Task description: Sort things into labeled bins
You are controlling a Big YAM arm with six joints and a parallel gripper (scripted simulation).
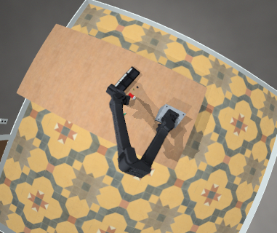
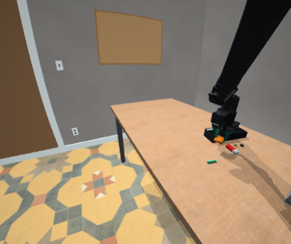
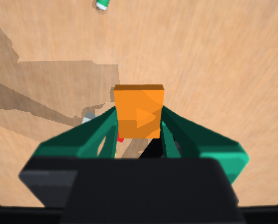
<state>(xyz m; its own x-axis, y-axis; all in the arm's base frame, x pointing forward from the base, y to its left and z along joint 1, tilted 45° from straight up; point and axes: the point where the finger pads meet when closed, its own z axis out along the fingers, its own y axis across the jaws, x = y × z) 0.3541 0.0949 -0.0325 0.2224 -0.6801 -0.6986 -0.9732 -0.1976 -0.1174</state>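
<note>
The orange block is 10 mm below my hand. Also, from my hand: black nut (40 mm behind, 170 mm to the right, 70 mm below); green battery (50 mm behind, 90 mm to the left, 70 mm below); yellow nut (20 mm behind, 140 mm to the right, 70 mm below).
</note>
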